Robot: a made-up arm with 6 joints.
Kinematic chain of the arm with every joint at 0, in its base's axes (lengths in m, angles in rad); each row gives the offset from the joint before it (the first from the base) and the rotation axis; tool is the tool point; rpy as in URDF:
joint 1: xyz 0 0 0.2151 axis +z
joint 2: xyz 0 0 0 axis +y
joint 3: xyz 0.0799 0 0.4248 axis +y
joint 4: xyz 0.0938 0 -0.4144 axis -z
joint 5: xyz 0 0 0 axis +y
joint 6: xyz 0.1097 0 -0.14 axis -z
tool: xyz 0 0 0 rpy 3.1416 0 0
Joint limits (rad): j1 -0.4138..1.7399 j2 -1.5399..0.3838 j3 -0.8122..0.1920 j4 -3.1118..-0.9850 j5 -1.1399..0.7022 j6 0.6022..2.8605
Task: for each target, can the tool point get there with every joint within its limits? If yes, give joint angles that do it. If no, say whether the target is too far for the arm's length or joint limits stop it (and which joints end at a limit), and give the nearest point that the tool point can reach.
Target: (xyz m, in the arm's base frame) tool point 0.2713 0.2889 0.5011
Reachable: yes | joints 0.7438 -0.6144 -0.6945 -2.6042 0.3416 2.3864
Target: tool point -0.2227 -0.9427 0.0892
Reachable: no: joint limits stop it (at a limit: joint 1, joint 3, joint 5) | nearest point -0.0624 -0.0976 0.2030 | short by 0.868 m
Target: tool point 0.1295 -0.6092 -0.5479
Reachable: no: joint limits stop it (at a limit: joint 1, joint 2, joint 5) | nearest point 0.2739 -0.1275 -0.0166 | short by 0.732 m
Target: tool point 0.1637 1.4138 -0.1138
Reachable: no: too far | nearest point 0.0703 0.6070 0.1397 | short by 0.851 m
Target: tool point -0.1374 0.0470 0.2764
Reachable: yes | joints 1.3230 -0.9884 0.0336 -2.1868 -0.9785 1.8182
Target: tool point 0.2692 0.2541 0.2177
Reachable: yes | joints 0.6441 -0.2944 -0.3123 -1.4915 0.4280 2.5077
